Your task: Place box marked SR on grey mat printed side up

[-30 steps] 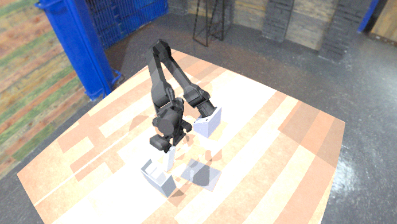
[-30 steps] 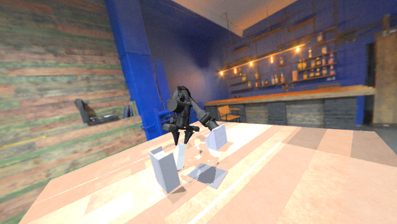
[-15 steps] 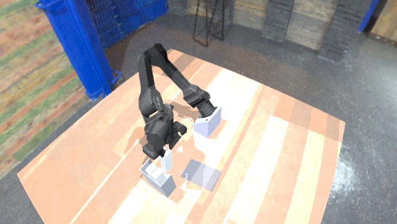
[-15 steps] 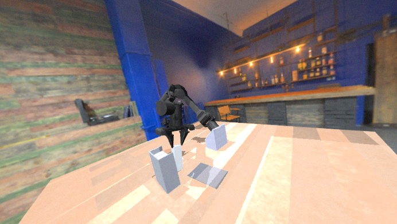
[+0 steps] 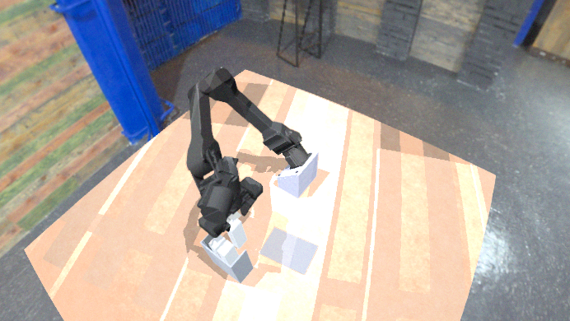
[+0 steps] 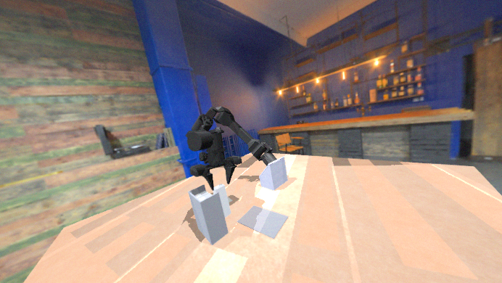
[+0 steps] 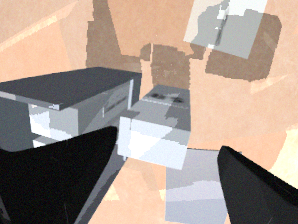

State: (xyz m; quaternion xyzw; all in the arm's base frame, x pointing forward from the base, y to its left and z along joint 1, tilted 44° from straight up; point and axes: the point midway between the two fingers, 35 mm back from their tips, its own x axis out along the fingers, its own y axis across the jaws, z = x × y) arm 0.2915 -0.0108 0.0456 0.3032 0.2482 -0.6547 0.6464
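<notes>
My gripper tip is now 50 mm above the SR box, 10 mm to the left of it and 10 mm short of it. Round my gripper tip: grey mat 140 mm to the left, 110 mm below, 50 mm behind; flat white item 110 mm to the right, 110 mm below, 40 mm behind.
</notes>
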